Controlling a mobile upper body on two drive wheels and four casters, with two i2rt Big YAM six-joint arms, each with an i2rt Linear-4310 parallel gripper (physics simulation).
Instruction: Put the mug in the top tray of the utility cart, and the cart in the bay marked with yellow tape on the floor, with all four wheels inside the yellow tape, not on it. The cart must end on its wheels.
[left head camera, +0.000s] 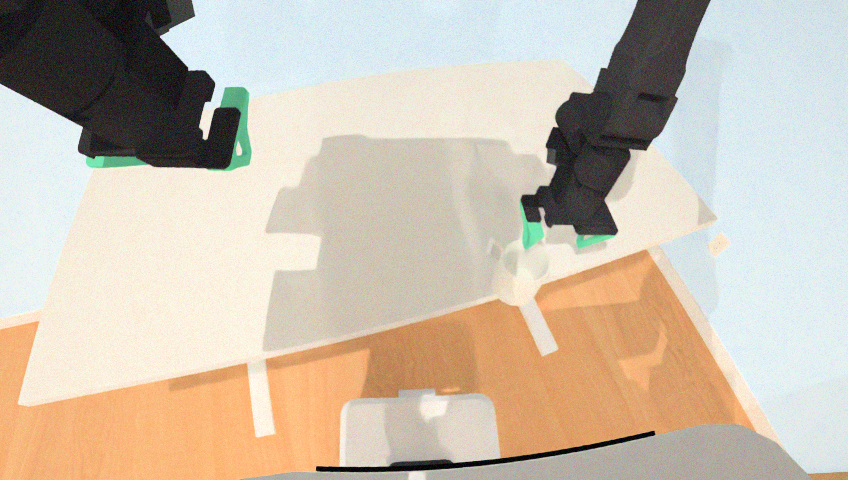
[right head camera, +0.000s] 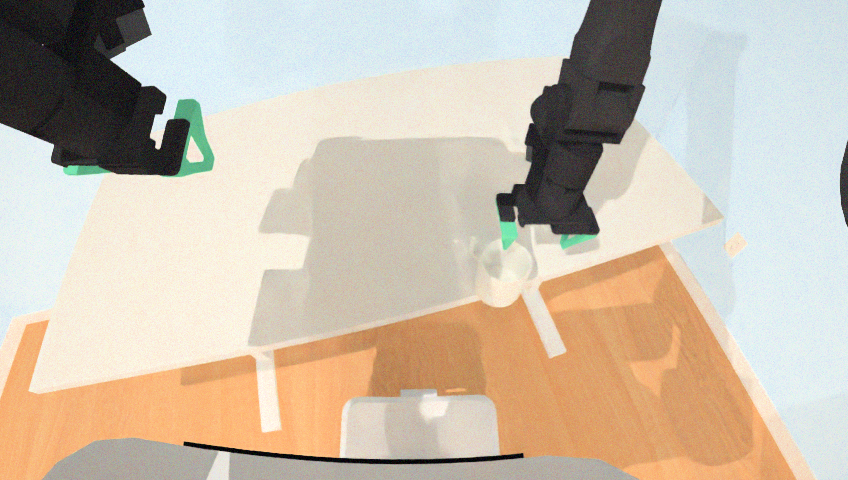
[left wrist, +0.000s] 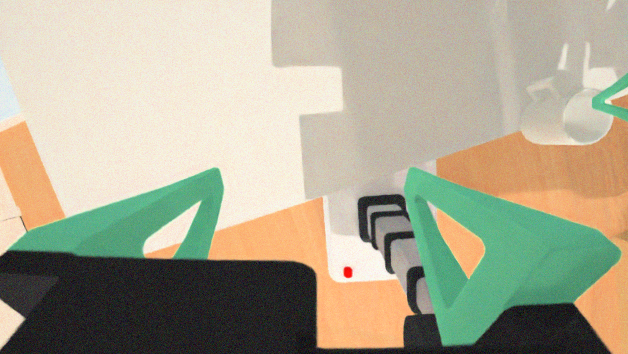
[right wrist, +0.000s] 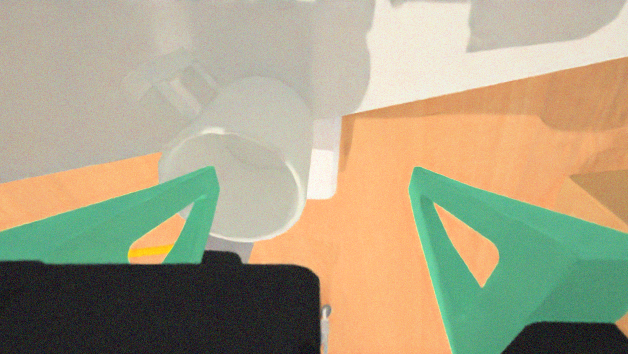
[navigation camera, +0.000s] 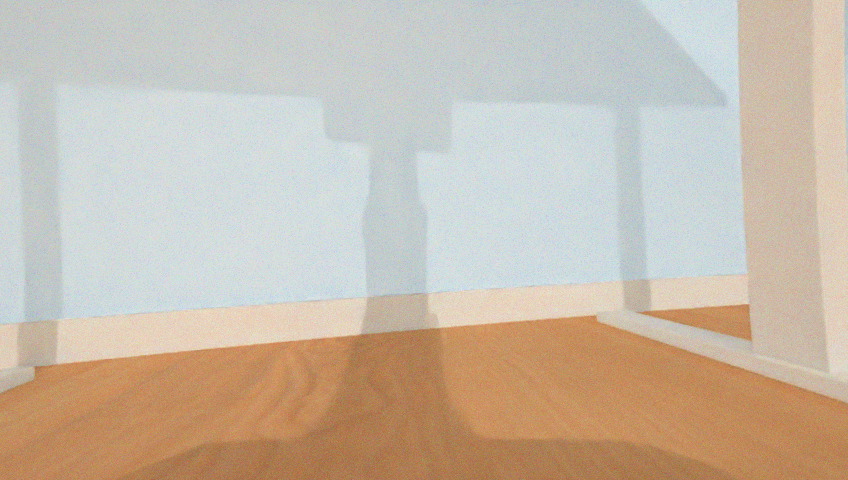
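The pale mug (left head camera: 518, 285) (right head camera: 498, 290) (left wrist: 542, 122) (right wrist: 270, 107) stands upright at the front edge of the white table (left head camera: 148, 267) (right head camera: 148, 267), its handle toward the back left. My right gripper (left head camera: 554, 245) (right head camera: 535, 246) (right wrist: 313, 177) is open and empty. Its left finger overlaps the mug's rim and opening in the right wrist view; whether the tip is inside or above cannot be told. My left gripper (left head camera: 166, 166) (right head camera: 136, 174) (left wrist: 313, 178) is open and empty over the table's left part. A bit of yellow tape (right wrist: 152, 251) shows through a finger. The utility cart does not show.
The table's feet (left head camera: 260, 398) (left head camera: 538, 330) reach out over the wooden floor toward my grey base (left head camera: 363, 428). A brown block-like object (right wrist: 605, 195) shows at the right wrist view's right edge. A table leg (navigation camera: 779, 178) stands at the right in the navigation view, before the wall.
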